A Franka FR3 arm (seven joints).
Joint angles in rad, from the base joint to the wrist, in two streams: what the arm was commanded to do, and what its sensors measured. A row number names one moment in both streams.
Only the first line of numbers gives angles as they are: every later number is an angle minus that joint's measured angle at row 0.
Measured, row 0: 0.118 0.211 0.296 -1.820 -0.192 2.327 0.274
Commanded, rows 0 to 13: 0.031 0.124 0.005 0.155 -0.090 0.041 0.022; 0.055 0.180 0.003 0.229 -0.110 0.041 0.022; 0.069 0.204 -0.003 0.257 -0.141 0.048 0.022; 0.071 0.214 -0.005 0.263 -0.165 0.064 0.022; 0.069 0.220 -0.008 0.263 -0.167 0.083 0.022; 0.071 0.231 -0.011 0.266 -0.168 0.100 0.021; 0.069 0.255 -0.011 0.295 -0.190 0.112 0.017; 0.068 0.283 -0.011 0.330 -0.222 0.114 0.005; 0.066 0.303 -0.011 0.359 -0.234 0.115 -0.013; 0.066 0.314 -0.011 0.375 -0.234 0.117 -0.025; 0.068 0.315 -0.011 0.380 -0.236 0.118 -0.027; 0.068 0.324 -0.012 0.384 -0.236 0.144 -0.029; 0.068 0.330 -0.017 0.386 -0.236 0.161 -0.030; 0.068 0.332 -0.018 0.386 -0.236 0.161 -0.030
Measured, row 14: 0.071 0.298 -0.018 0.353 -0.208 0.129 -0.017
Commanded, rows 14 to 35: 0.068 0.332 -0.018 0.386 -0.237 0.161 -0.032; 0.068 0.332 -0.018 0.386 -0.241 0.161 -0.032; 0.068 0.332 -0.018 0.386 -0.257 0.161 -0.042; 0.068 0.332 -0.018 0.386 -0.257 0.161 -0.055; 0.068 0.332 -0.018 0.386 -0.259 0.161 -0.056; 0.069 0.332 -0.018 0.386 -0.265 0.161 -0.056; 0.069 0.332 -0.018 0.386 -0.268 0.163 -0.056; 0.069 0.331 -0.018 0.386 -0.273 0.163 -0.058; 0.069 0.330 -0.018 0.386 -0.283 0.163 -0.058; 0.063 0.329 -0.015 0.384 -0.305 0.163 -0.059; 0.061 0.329 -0.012 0.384 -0.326 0.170 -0.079; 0.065 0.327 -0.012 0.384 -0.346 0.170 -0.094; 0.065 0.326 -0.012 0.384 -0.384 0.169 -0.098; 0.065 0.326 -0.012 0.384 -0.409 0.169 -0.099; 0.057 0.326 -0.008 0.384 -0.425 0.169 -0.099; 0.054 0.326 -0.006 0.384 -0.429 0.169 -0.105; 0.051 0.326 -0.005 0.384 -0.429 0.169 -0.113; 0.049 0.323 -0.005 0.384 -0.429 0.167 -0.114; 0.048 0.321 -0.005 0.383 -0.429 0.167 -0.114; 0.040 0.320 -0.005 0.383 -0.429 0.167 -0.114; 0.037 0.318 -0.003 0.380 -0.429 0.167 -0.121; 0.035 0.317 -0.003 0.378 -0.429 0.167 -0.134
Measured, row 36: 0.063 0.311 -0.021 0.370 -0.403 0.154 -0.095
